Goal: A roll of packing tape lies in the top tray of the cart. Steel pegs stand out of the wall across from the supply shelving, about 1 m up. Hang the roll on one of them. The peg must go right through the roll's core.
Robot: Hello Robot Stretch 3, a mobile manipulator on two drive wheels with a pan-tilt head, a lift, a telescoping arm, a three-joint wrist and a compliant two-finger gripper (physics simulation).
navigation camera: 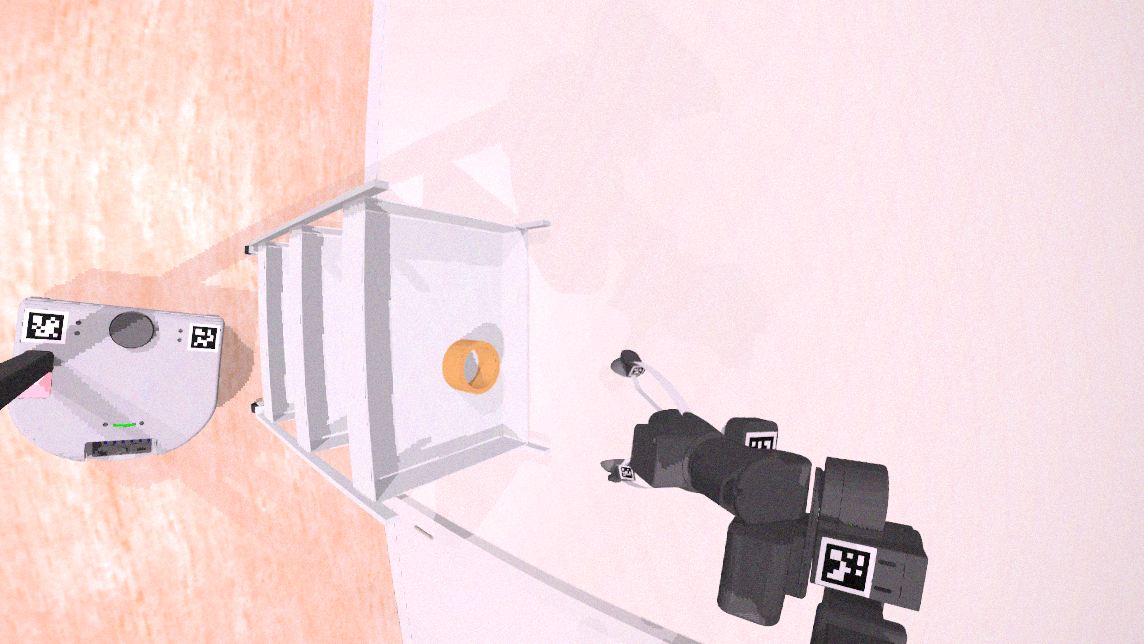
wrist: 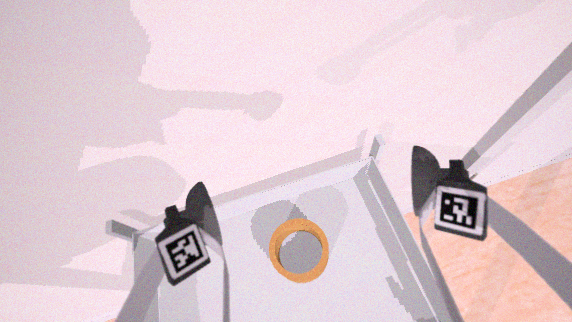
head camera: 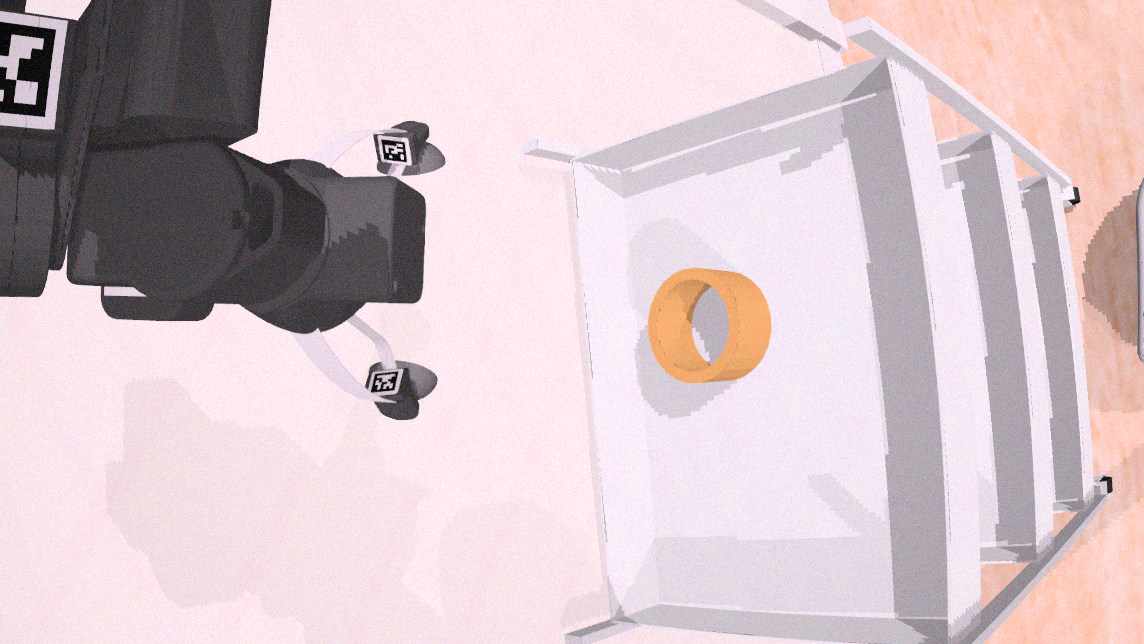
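Where they show: gripper, fingertip midpoint: (navigation camera: 616,413) (wrist: 308,187); robot's base, origin of the base link: (navigation camera: 132,328).
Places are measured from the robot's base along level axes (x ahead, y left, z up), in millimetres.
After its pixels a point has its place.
Note:
The orange tape roll (head camera: 752,328) @(x 8, y -432, z 693 mm) (navigation camera: 457,366) @(x 7, y -432, z 707 mm) (wrist: 300,277) @(x 10, y -437, z 713 mm) stands in the white cart's top tray (head camera: 904,336) @(x 13, y -305, z 663 mm) (navigation camera: 369,344) @(x 33, y -291, z 663 mm) (wrist: 397,225) @(x -160, y -493, z 689 mm). Its core opening faces the pale side beyond the tray, toward my gripper. My gripper (head camera: 416,268) @(x -24, y -462, z 1002 mm) (navigation camera: 620,416) @(x -24, y -462, z 1002 mm) (wrist: 308,186) @(x -24, y -462, z 1002 mm) is open and empty, its two fingers wide apart. It is past the tray's far edge, with its fingers pointing back toward the roll and apart from it. In the wrist view the roll shows below and between the fingertips. I cannot identify any steel peg in these views.
My base (navigation camera: 136,400) @(x -140, y -18, z 159 mm) stands on the wood-toned floor beside the cart. Two lower cart shelves show below the top tray. Corner posts stick up at the tray's corners. A grey strip (navigation camera: 512,553) @(x -461, y -697, z 631 mm) runs across the pale surface beside the cart, near a small thin bar (navigation camera: 423,532) @(x -531, y -674, z 294 mm).

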